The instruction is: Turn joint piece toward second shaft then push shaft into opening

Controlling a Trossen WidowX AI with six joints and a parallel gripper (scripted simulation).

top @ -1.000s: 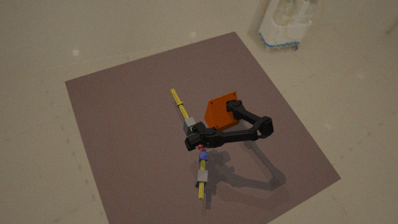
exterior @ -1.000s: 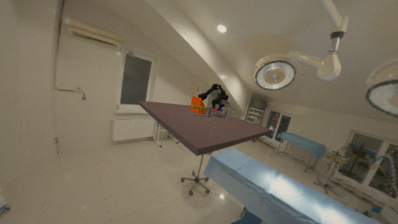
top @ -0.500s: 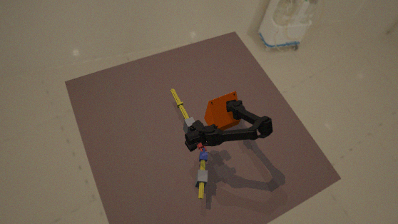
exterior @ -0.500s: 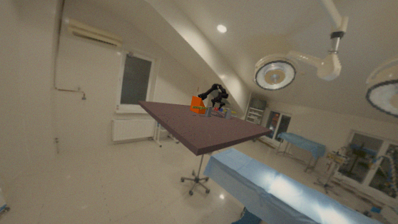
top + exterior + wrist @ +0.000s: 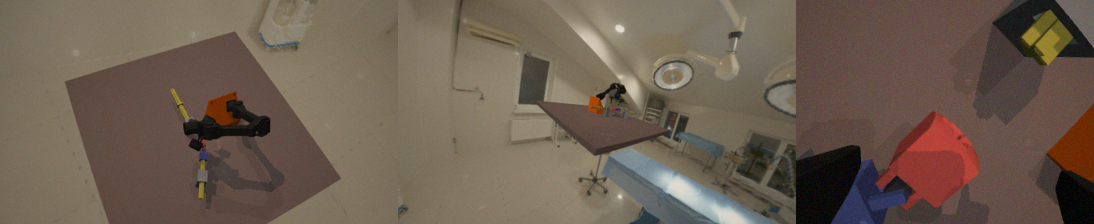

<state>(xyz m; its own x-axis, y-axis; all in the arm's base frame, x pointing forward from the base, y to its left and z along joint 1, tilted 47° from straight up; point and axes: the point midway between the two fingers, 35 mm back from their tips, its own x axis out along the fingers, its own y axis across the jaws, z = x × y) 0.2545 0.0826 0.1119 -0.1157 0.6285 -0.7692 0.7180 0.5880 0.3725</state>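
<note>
The red square joint piece is 1 cm behind my gripper tip, 2 cm to the left of it and 5 cm below it.
</note>
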